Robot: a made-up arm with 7 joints. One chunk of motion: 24 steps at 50 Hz.
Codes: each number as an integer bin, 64 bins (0 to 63) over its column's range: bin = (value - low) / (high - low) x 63, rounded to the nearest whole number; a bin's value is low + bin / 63 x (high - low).
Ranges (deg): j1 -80.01..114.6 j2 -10..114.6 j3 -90.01..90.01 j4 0..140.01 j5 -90.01..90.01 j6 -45.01..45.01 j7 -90.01..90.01
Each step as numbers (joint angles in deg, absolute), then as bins.
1 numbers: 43.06 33.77 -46.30 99.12 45.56 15.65 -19.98
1 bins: 40 22 15 45 47 42 25
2 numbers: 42.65 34.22 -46.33 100.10 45.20 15.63 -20.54
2 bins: 40 22 15 45 47 42 24
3 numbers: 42.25 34.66 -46.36 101.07 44.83 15.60 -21.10
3 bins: 40 23 15 45 47 42 24
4 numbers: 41.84 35.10 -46.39 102.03 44.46 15.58 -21.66
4 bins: 39 23 15 46 47 42 24
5 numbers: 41.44 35.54 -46.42 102.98 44.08 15.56 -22.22
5 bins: 39 23 15 46 47 42 24
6 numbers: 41.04 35.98 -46.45 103.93 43.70 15.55 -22.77
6 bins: 39 23 15 47 47 42 24
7 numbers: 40.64 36.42 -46.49 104.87 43.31 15.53 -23.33
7 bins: 39 23 15 47 47 42 23
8 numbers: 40.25 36.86 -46.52 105.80 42.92 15.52 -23.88
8 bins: 39 24 15 48 47 42 23
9 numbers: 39.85 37.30 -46.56 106.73 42.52 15.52 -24.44
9 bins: 39 24 15 48 46 42 23
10 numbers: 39.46 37.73 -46.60 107.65 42.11 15.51 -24.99
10 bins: 39 24 15 48 46 42 23
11 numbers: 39.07 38.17 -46.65 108.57 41.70 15.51 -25.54
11 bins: 39 24 15 49 46 42 23
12 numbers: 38.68 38.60 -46.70 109.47 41.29 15.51 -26.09
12 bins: 38 25 15 49 46 42 22
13 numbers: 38.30 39.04 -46.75 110.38 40.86 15.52 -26.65
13 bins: 38 25 15 50 46 42 22
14 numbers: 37.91 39.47 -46.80 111.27 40.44 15.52 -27.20
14 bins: 38 25 15 50 46 42 22
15 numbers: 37.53 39.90 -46.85 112.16 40.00 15.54 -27.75
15 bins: 38 25 15 50 45 42 22
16 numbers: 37.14 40.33 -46.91 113.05 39.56 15.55 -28.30
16 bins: 38 25 15 51 45 42 22
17 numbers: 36.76 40.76 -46.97 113.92 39.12 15.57 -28.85
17 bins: 38 26 15 51 45 42 21
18 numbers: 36.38 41.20 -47.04 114.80 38.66 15.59 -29.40
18 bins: 38 26 15 52 45 42 21
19 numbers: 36.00 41.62 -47.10 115.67 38.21 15.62 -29.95
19 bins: 38 26 15 52 45 42 21
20 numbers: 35.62 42.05 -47.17 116.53 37.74 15.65 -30.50
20 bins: 37 26 15 52 45 42 21
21 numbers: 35.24 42.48 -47.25 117.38 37.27 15.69 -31.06
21 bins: 37 27 15 53 45 42 21
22 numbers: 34.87 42.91 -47.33 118.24 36.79 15.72 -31.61
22 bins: 37 27 15 53 44 43 20
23 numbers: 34.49 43.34 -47.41 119.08 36.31 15.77 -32.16
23 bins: 37 27 15 54 44 43 20
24 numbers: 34.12 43.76 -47.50 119.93 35.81 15.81 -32.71
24 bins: 37 27 15 54 44 43 20
